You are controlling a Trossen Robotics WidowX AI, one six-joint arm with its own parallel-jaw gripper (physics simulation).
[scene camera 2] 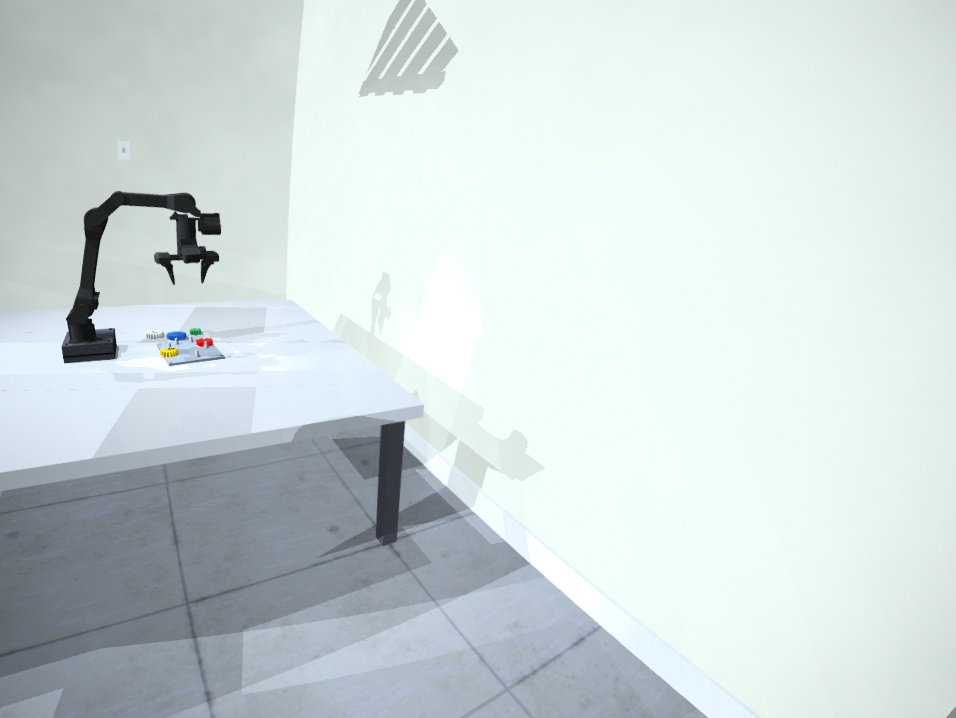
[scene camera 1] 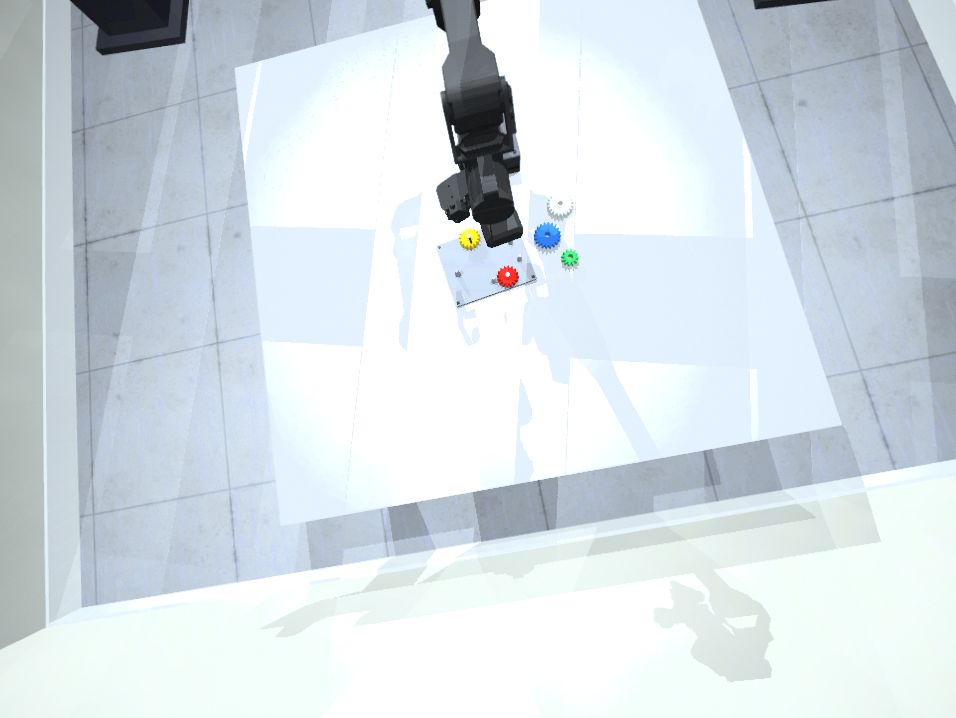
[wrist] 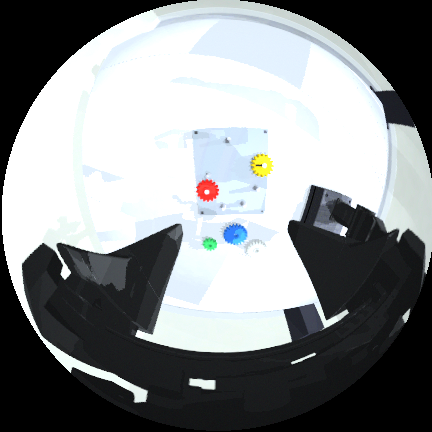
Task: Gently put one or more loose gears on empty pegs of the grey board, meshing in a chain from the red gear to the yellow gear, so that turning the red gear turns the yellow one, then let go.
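Places are measured from the arm's base along level axes (x ahead, y left, z up), in metres.
Pixels of known places: gripper, between the fingertips: (scene camera 2: pixel 188 284) (wrist: pixel 236 227); arm's base, origin of its link: (scene camera 2: pixel 82 339) (wrist: pixel 338 211).
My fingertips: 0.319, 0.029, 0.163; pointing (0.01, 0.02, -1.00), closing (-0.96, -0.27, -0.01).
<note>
Ahead of a thing's pixels: the offset from my fingertips to its top centre, as dx, dy, dz. "spot": to the spot under its first point. Level surfaces: height alone.
The grey board {-0.010, -0.026, -0.189} (scene camera 1: pixel 479 270) (scene camera 2: pixel 193 359) (wrist: pixel 215 157) lies flat with several bare pegs. The red gear {spot: +0.046, +0.027, -0.189} (scene camera 1: pixel 507 276) (scene camera 2: pixel 204 341) (wrist: pixel 207 191) and the yellow gear {spot: -0.058, -0.061, -0.193} (scene camera 1: pixel 469 239) (scene camera 2: pixel 168 352) (wrist: pixel 261 165) sit on it, well apart. Beside the board lie the loose blue gear {-0.058, +0.131, -0.202} (scene camera 1: pixel 547 235) (scene camera 2: pixel 176 336) (wrist: pixel 235 234), the small green gear {+0.003, +0.182, -0.202} (scene camera 1: pixel 569 257) (scene camera 2: pixel 195 331) (wrist: pixel 210 244) and the white gear {-0.138, +0.169, -0.202} (scene camera 1: pixel 560 205) (scene camera 2: pixel 155 334) (wrist: pixel 257 249). My gripper (scene camera 2: pixel 188 282) (wrist: pixel 236 227) is open and empty, pointing down high above the board area. In scene camera 1 the arm hides its fingertips and part of the board.
The white table {dz -0.219} (scene camera 1: pixel 324 432) (scene camera 2: pixel 332 386) carries the board and gears. The arm's base (scene camera 2: pixel 89 345) (wrist: pixel 325 210) stands on it, near the white gear's side of the layout. A pale wall (scene camera 2: pixel 656 309) rises beyond the table's edge.
</note>
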